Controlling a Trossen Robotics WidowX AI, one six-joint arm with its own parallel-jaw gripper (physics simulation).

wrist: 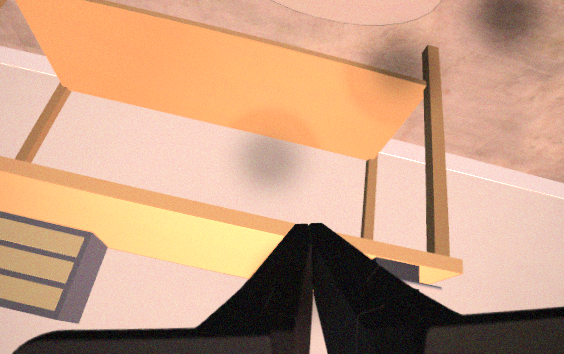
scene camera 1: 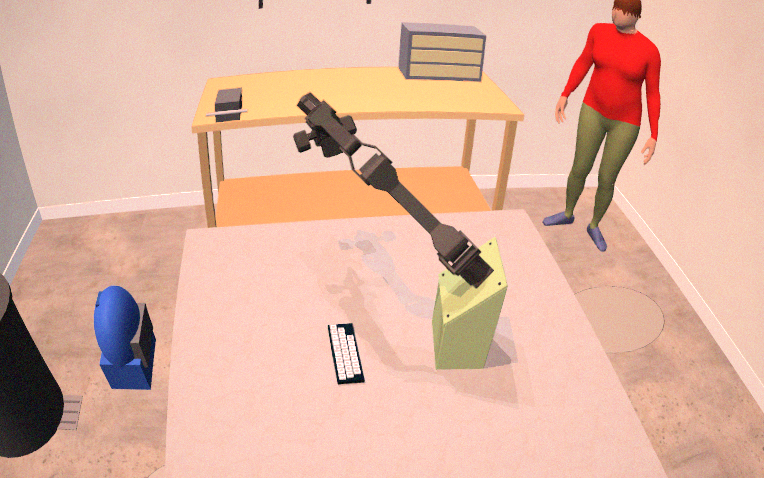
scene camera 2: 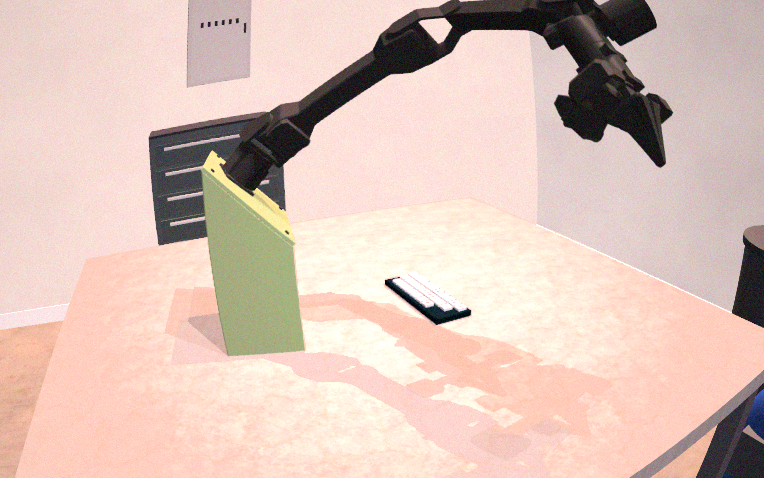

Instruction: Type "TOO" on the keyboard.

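Where they show: gripper, fingertip midpoint: [wrist: 308,236] [scene camera 2: 662,165]; arm's base at its link origin: [scene camera 1: 480,274] [scene camera 2: 235,180].
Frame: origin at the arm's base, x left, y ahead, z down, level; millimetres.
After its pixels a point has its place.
A small keyboard [scene camera 1: 345,353] {x -114, y 315, z 254 mm} [scene camera 2: 429,298] {x -151, y 293, z 254 mm} with white keys on a dark base lies flat on the pale table [scene camera 1: 236,315] {x -394, y 542, z 271 mm} [scene camera 2: 631,332] {x -545, y 427, z 271 mm}. It does not show in the wrist view, and its key letters are too small to read. My gripper [scene camera 2: 661,163] {x -653, y 130, z -82 mm} [wrist: 308,236] {x -653, y 130, z -82 mm} is shut and empty, with its two dark fingertips together. It hangs high above the table, beyond the keyboard as seen from the arm's base, and well apart from it. In the first scene view the fingertips are hard to make out. In the wrist view they point toward the far workbench and wall.
My arm stands on a green slanted pedestal [scene camera 1: 464,332] {x 64, y 72, z 119 mm} [scene camera 2: 253,281] {x -96, y -34, z 141 mm} beside the keyboard. A wooden workbench [scene camera 1: 360,95] [wrist: 200,242] stands beyond the table, with a drawer box [scene camera 1: 445,56] [wrist: 75,280] and a dark block [scene camera 1: 228,100] on it. A person [scene camera 1: 619,73] stands at the right.
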